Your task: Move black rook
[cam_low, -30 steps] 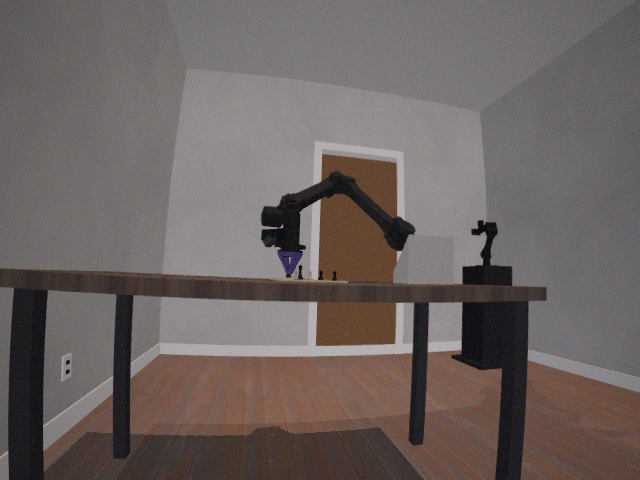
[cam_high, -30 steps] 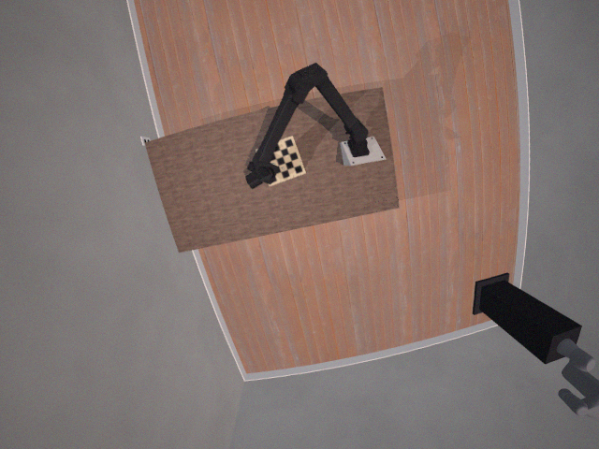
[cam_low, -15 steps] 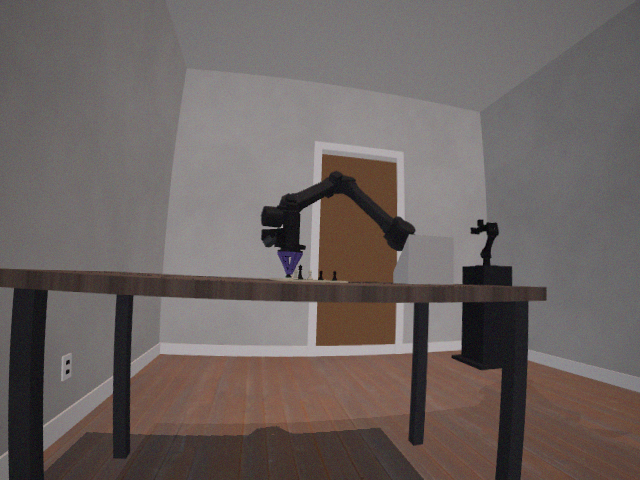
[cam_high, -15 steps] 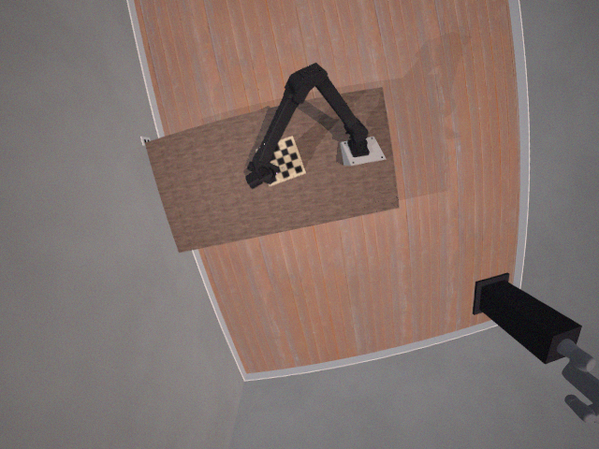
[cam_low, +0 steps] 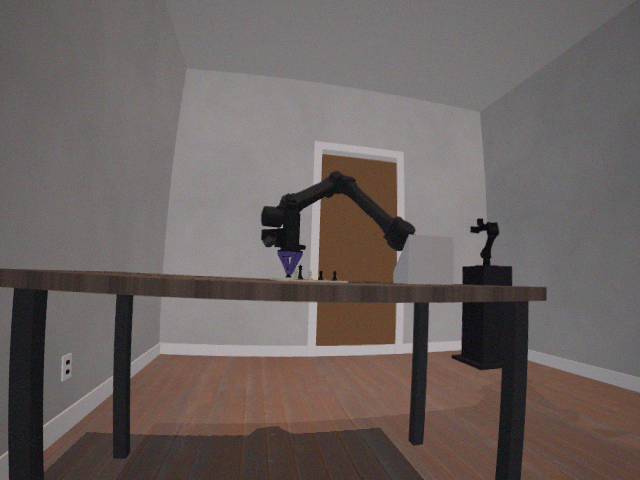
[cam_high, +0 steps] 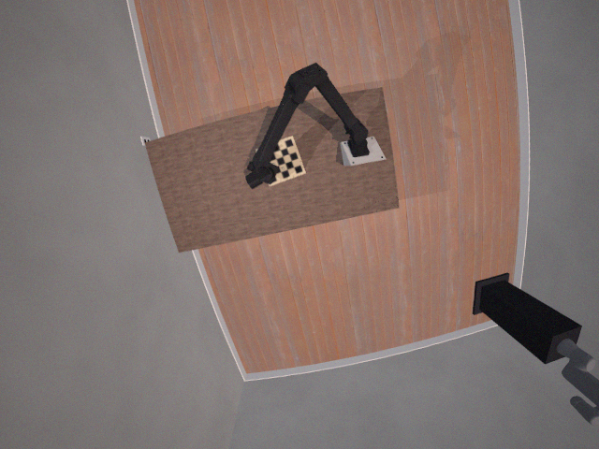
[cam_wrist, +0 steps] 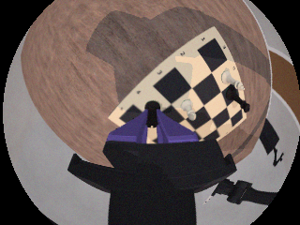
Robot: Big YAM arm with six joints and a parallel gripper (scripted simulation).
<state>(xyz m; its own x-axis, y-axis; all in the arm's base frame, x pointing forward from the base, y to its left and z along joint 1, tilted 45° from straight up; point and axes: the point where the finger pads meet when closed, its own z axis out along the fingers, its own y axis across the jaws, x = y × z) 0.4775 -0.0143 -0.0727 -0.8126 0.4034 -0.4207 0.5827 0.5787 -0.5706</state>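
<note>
Now: the black piece right at my hand. From my hand the other things lie so: chessboard 7 cm behind, 5 cm to the right, 3 cm below; white piece 2 cm behind, 12 cm to the right.
</note>
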